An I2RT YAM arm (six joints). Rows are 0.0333 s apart.
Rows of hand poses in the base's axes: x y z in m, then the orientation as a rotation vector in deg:
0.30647, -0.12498, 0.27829, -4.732, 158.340, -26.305
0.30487, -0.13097, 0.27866, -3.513, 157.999, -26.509
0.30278, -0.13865, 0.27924, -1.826, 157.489, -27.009
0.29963, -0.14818, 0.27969, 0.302, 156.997, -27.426
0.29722, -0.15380, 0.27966, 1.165, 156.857, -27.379
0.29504, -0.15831, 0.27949, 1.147, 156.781, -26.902
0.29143, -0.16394, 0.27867, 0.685, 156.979, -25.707
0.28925, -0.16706, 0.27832, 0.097, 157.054, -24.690
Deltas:
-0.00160, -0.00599, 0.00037, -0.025, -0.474, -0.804
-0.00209, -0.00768, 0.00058, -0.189, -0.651, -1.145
-0.00315, -0.00953, 0.00045, -0.076, -0.681, -1.446
-0.00241, -0.00562, -0.00003, 0.125, -0.243, -0.565
-0.00218, -0.00451, -0.00017, 0.315, -0.144, 0.096
-0.00361, -0.00563, -0.00082, 0.784, 0.070, 0.473
-0.00218, -0.00312, -0.00035, 0.632, -0.003, 0.548

